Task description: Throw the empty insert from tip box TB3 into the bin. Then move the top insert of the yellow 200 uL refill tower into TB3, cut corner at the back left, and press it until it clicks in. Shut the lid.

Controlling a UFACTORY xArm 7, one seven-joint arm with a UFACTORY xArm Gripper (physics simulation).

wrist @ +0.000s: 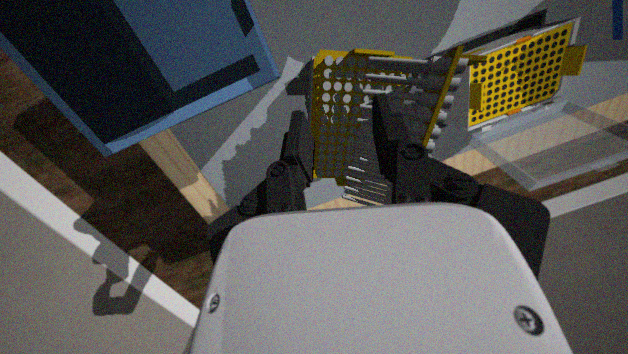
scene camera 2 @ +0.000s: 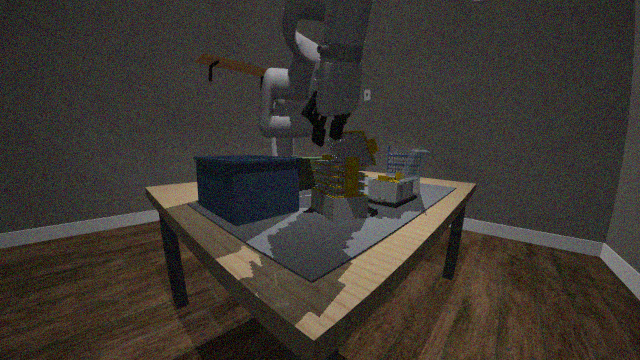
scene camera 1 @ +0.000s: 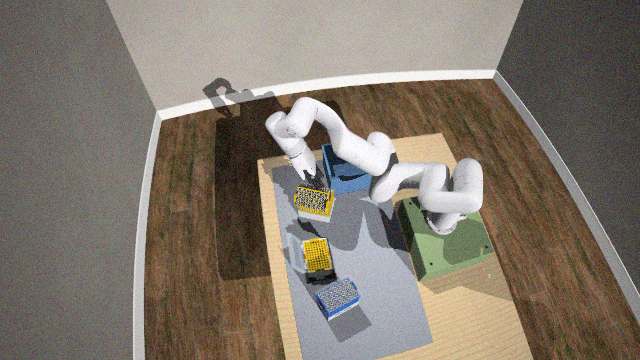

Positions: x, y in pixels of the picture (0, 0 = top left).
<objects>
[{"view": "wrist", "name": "my gripper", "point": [339, 120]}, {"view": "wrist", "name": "blue bin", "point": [120, 79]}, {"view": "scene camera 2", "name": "my gripper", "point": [326, 141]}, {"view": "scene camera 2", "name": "blue bin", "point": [241, 189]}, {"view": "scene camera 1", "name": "my gripper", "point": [320, 182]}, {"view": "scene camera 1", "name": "blue bin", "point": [342, 177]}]
</objects>
